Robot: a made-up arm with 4 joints.
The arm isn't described. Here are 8 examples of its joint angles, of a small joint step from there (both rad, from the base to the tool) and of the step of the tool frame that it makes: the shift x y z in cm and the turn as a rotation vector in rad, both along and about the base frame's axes.
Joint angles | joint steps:
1: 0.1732 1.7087 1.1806 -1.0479 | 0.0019 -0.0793 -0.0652 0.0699
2: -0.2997 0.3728 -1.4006 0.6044 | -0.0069 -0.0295 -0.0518 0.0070
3: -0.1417 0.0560 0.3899 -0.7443 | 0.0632 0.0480 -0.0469 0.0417
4: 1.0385 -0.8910 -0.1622 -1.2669 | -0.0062 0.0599 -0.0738 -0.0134
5: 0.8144 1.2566 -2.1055 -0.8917 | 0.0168 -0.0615 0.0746 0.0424
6: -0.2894 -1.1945 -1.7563 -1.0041 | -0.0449 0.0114 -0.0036 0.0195
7: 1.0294 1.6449 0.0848 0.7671 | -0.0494 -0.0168 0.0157 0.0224
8: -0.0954 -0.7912 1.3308 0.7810 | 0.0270 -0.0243 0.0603 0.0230
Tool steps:
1: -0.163 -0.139 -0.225 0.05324 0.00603 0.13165
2: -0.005 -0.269 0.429 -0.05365 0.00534 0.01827
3: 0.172 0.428 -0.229 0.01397 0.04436 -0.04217
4: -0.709 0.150 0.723 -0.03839 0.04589 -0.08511
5: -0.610 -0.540 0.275 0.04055 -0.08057 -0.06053
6: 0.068 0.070 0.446 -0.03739 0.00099 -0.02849
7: -0.075 0.460 -0.472 -0.02396 -0.01639 -0.01309
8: -0.273 -0.351 0.195 0.05305 0.04422 0.06394
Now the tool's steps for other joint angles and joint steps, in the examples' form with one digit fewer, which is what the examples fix.
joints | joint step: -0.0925 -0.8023 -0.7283 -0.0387 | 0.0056 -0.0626 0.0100 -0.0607
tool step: 0.19 0.12 0.21 0.0360 -0.0464 0.1042
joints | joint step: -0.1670 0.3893 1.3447 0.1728 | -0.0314 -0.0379 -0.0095 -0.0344
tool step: -0.22 -0.63 -0.21 -0.0436 -0.0177 0.0063
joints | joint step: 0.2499 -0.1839 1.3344 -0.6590 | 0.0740 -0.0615 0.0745 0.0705
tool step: -0.19 0.42 -0.27 0.1391 -0.0192 0.1436
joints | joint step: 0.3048 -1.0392 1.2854 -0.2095 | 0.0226 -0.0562 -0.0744 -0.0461
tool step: 0.78 -0.24 -0.34 0.0292 -0.0682 -0.0417
